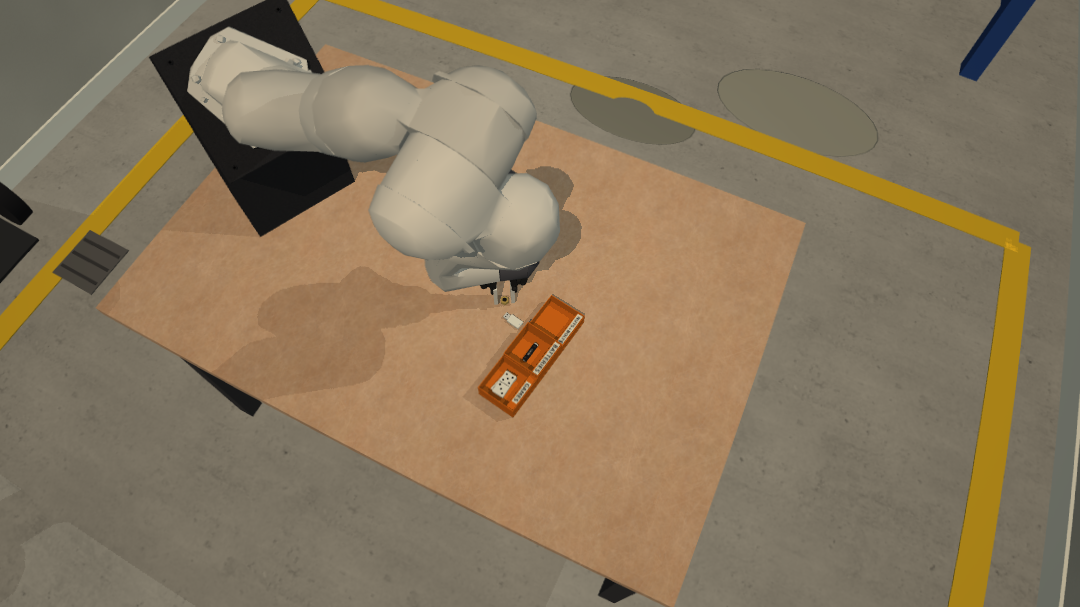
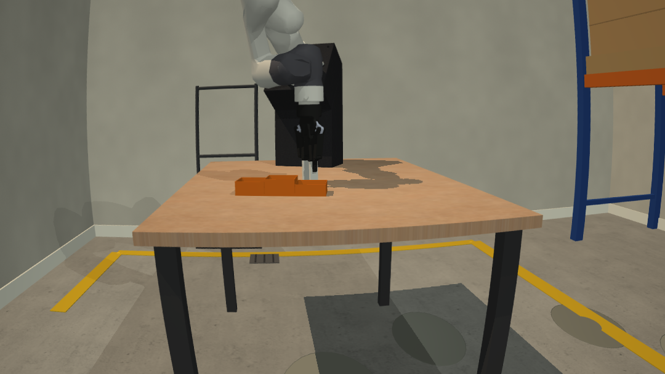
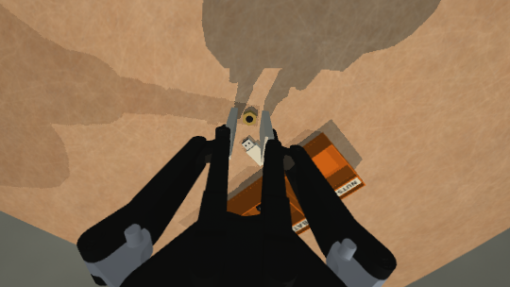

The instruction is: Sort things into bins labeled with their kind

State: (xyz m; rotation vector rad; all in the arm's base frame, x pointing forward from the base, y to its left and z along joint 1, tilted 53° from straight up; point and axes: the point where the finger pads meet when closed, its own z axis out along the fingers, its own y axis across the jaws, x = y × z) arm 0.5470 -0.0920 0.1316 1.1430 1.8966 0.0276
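The brass nut lies 4 cm below my hand. The rest, counted from my hand: black battery: 7 cm ahead, 11 cm to the right, 3 cm below; then white USB stick: 2 cm ahead, 4 cm to the right, 4 cm below.
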